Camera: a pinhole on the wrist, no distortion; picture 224 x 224 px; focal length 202.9 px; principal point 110.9 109.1 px. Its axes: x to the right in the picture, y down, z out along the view. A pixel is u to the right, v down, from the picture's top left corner.
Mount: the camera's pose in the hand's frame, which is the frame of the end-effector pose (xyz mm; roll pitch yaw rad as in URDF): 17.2 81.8 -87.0 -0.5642 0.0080 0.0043
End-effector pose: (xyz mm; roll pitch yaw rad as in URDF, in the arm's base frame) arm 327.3 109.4 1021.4 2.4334 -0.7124 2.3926
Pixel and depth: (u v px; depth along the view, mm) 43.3 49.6 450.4
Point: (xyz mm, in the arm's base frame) 602.6 396.2 830.1
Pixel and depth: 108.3 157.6 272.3
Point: 561.9 280.4 1107.6
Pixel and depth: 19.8 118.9 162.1
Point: 506.2 165.5 1044.9
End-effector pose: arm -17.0 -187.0 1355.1 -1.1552 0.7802 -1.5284
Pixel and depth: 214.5 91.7 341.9
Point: 279.5 -218.6 1124.5
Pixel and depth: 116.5 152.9 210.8
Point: 133.2 -66.3 1206.1
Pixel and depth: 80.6 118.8 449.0
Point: 370.0 2.4 1248.7
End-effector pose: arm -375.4 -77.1 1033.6 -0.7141 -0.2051 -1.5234
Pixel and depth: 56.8 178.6 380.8
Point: 28.8 -3.1 885.8
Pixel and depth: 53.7 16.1 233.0
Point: -181.0 -11.9 1073.7
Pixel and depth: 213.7 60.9 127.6
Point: -253.0 -163.3 997.5
